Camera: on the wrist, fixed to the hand. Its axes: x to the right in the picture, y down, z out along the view.
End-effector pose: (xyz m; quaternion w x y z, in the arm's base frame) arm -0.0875 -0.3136 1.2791 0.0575 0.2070 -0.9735 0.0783
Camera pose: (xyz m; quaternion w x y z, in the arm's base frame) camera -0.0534 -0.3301 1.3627 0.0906 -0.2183 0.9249 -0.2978
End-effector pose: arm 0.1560 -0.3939 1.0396 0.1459 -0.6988 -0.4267 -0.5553
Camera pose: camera 0.0724 -0.4312 1.0456 0.2749 -0.6922 -0.5612 -0.3609
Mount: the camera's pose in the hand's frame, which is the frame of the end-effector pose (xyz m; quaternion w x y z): -0.0124 -0.0397 -0.0818 0.9637 0.2488 -0.0968 0.0032
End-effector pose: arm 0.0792 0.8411 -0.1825 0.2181 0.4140 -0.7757 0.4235
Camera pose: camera 0.1180 0.9034 -0.1275 0.0307 0.4917 -0.6646 0.5617
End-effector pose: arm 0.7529 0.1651 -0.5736 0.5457 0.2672 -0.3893 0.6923
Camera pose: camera 0.7989 0.2303 -0.6190 0.4195 0.4590 -0.2566 0.7399
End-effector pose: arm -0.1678 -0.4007 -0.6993 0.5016 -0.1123 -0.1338 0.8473
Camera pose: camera -0.1029 -0.3840 -0.7619 0.4957 0.0982 0.0337 0.8623
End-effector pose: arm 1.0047 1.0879 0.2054 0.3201 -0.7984 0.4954 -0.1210
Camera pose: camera 0.9853 1.0787 0.2946 0.5555 -0.6999 0.4189 -0.1616
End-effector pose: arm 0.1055 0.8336 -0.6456 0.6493 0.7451 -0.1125 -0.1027
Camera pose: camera 0.1195 0.9198 -0.6737 0.4298 0.8693 -0.1992 -0.1410
